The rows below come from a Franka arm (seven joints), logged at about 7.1 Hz.
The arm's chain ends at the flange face. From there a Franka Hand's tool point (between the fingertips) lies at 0.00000 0.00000 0.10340 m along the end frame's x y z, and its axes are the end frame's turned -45 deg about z.
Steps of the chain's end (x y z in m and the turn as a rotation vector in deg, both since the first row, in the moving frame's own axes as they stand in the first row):
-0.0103 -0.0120 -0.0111 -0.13 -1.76 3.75
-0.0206 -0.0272 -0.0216 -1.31 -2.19 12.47
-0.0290 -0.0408 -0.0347 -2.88 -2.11 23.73
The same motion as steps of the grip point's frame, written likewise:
-0.0011 -0.0179 -0.0111 1.15 -1.34 3.75
0.0004 -0.0354 -0.0217 0.62 -2.47 12.47
0.0020 -0.0497 -0.0349 -0.54 -3.53 23.73

